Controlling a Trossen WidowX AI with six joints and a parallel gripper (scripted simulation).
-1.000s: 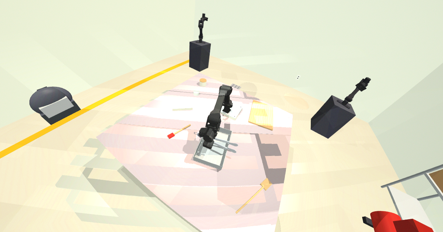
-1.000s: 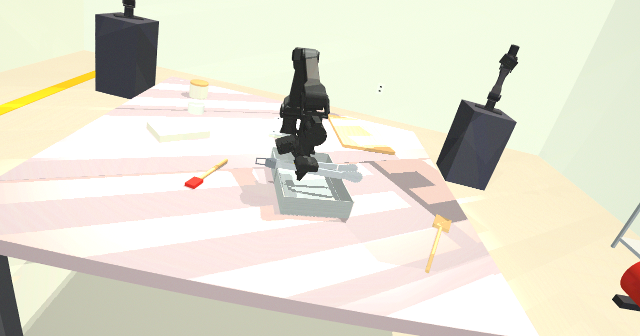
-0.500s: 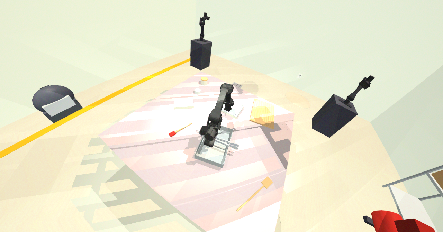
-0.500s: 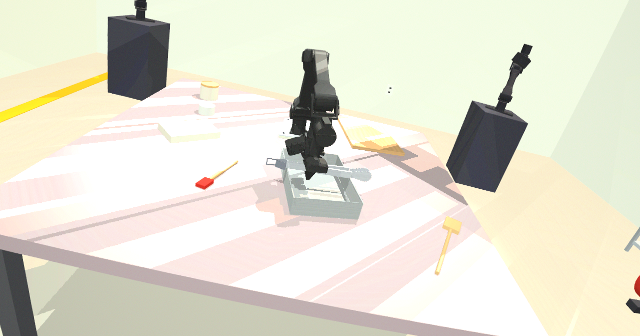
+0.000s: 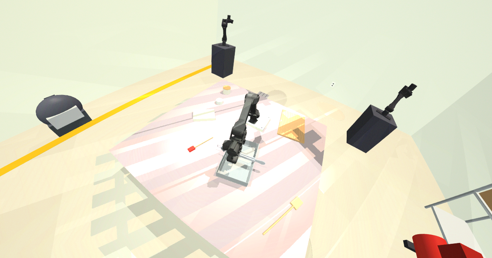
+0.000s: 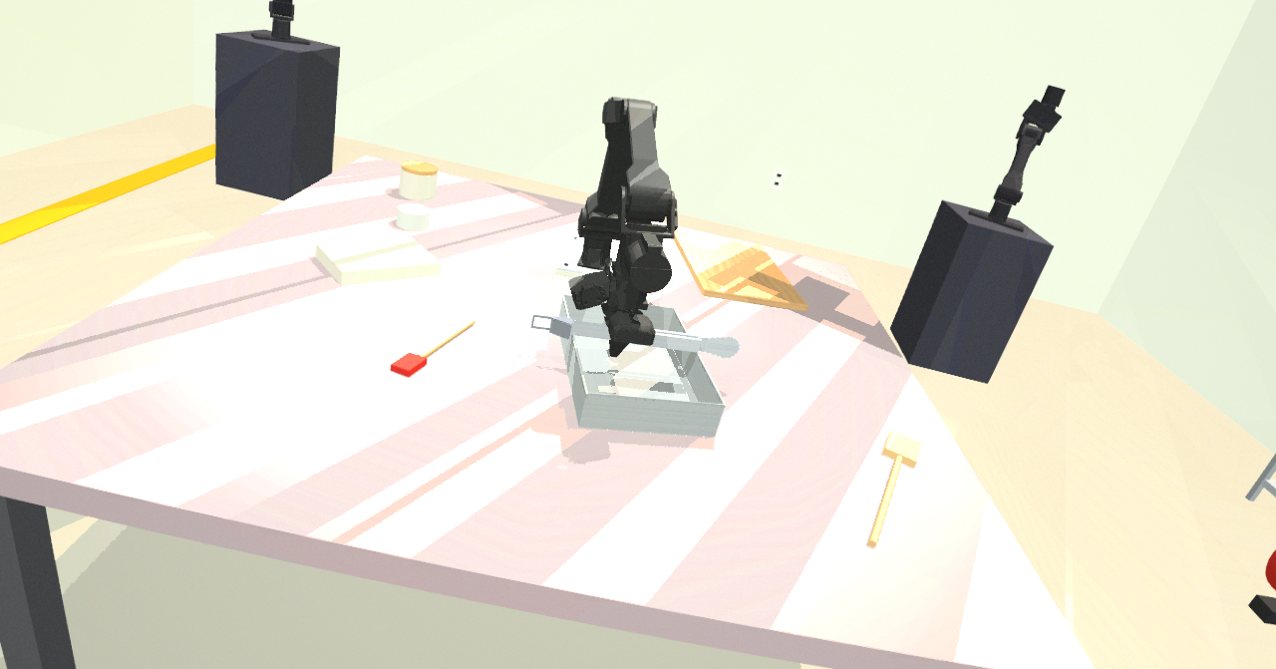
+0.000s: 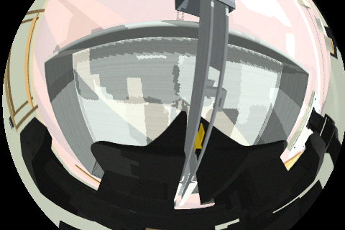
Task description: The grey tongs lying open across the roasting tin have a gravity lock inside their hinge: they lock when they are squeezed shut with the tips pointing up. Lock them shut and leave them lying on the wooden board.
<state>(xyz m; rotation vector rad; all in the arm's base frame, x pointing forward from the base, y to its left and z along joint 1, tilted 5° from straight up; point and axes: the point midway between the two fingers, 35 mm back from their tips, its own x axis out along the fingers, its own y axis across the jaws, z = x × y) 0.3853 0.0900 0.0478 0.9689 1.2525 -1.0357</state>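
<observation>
My gripper tip is now 30 mm to the right of the grey roasting tin. Also, from my gripper tip: pale block 450 mm to the right, 170 mm behind, 20 mm below; red spatula 260 mm to the right, 80 mm ahead, 20 mm below; wooden board 610 mm behind, 220 mm to the left, 20 mm below.
</observation>
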